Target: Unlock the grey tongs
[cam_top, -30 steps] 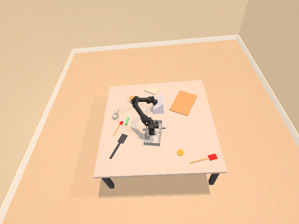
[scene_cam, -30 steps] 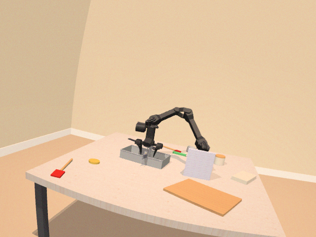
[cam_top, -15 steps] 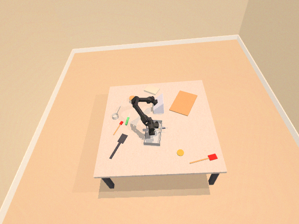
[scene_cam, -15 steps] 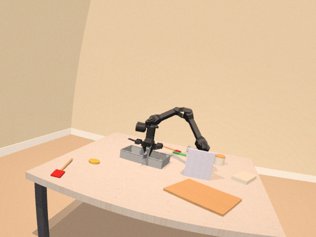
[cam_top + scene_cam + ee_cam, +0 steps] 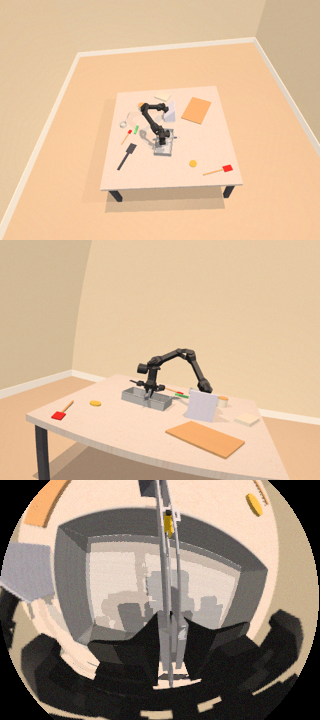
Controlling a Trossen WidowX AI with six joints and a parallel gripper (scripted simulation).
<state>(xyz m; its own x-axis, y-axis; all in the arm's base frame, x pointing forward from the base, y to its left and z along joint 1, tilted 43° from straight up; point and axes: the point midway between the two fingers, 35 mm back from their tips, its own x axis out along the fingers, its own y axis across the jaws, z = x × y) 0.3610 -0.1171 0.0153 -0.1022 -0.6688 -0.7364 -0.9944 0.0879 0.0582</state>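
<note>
Now: the roasting tin 2 cm to the left of my gripper tip and 1 cm ahead of it. From my gripper tip the other things lie so: orange disc (29 cm ahead, 26 cm to the left, 2 cm below); then black spatula (38 cm to the right, 8 cm ahead, 3 cm below); then orange-lidded jar (53 cm behind, 19 cm to the right).
</note>
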